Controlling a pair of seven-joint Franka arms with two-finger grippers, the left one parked.
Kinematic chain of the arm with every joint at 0, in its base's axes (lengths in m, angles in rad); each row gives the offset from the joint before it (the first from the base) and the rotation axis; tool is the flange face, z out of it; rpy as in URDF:
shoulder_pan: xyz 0 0 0.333 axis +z
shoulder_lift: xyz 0 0 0 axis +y
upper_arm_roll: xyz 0 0 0.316 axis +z
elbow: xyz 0.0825 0 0 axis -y
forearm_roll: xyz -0.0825 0 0.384 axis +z
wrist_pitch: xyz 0 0 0 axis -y
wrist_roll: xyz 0.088 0 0 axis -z
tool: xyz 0 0 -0.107 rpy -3.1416 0 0
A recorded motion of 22 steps. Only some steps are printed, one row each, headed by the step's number.
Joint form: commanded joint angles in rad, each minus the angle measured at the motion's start. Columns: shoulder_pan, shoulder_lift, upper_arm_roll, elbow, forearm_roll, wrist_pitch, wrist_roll.
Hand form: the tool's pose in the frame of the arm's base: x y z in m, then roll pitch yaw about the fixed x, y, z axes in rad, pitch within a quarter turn. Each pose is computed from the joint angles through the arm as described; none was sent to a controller.
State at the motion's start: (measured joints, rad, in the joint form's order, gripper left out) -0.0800 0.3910 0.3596 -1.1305 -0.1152 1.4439 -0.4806
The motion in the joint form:
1: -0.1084 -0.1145 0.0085 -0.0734 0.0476 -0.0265 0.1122
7: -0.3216 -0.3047 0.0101 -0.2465 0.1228 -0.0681 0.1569
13: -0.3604 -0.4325 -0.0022 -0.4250 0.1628 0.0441 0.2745
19: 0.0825 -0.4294 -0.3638 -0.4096 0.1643 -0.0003 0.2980
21: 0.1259 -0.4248 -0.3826 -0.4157 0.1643 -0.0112 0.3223
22: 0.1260 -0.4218 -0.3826 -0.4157 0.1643 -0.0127 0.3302
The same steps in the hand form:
1: 0.6141 0.0657 0.6280 -3.0960 0.0315 0.5294
7: 0.5582 -0.0276 0.6528 -3.0788 0.0650 0.2950
13: 0.5330 -0.0345 0.6457 -3.1034 0.0212 0.1263
19: 0.5293 0.0048 0.6490 -3.0827 0.0480 0.1871
21: 0.5292 0.0177 0.6429 -3.0797 0.0707 0.1883
22: 0.5300 0.0178 0.6411 -3.0797 0.0756 0.1806

